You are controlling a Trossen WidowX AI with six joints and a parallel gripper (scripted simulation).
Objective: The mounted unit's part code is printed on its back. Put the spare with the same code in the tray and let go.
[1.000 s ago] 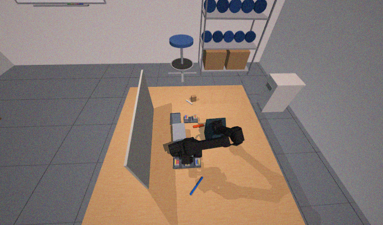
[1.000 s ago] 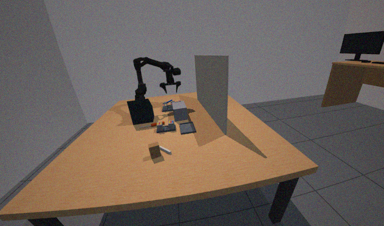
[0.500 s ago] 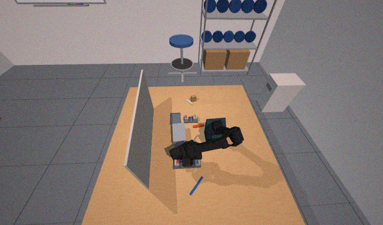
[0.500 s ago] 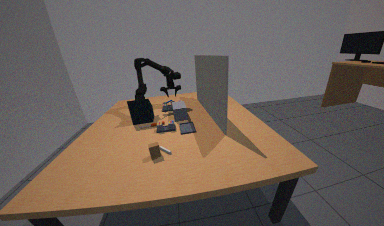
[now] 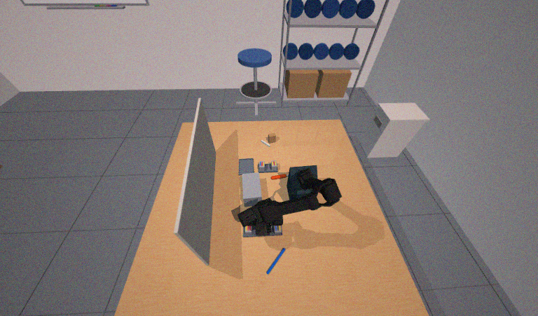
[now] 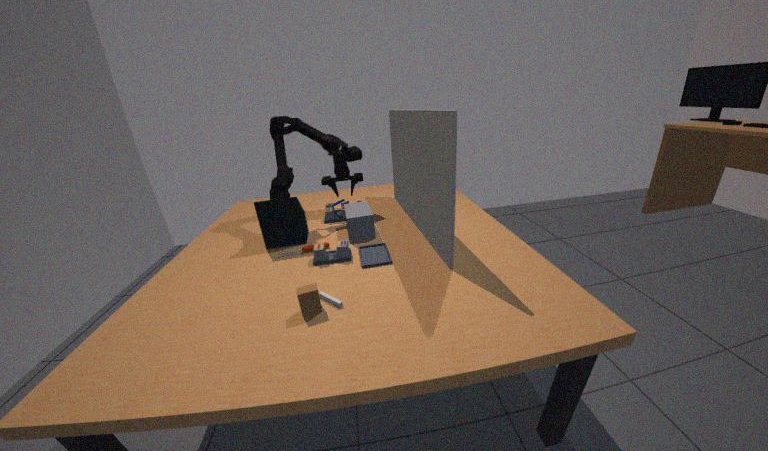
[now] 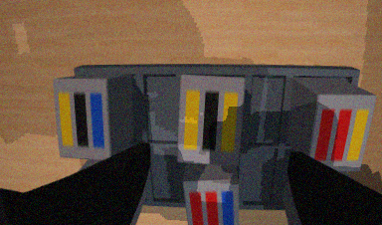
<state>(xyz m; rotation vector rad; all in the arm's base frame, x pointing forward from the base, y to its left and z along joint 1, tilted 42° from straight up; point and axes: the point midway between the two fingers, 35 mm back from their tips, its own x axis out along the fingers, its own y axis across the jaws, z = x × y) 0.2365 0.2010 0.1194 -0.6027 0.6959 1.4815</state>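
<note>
My gripper tip is now 4 cm above the grey spare. The rest, counted from my gripper tip: grey mounted unit (21 cm to the right, 5 cm ahead, 3 cm below); tall grey panel (28 cm ahead, 21 cm to the right, 14 cm above); blue pen (14 cm to the left, 8 cm below, 6 cm behind).
</note>
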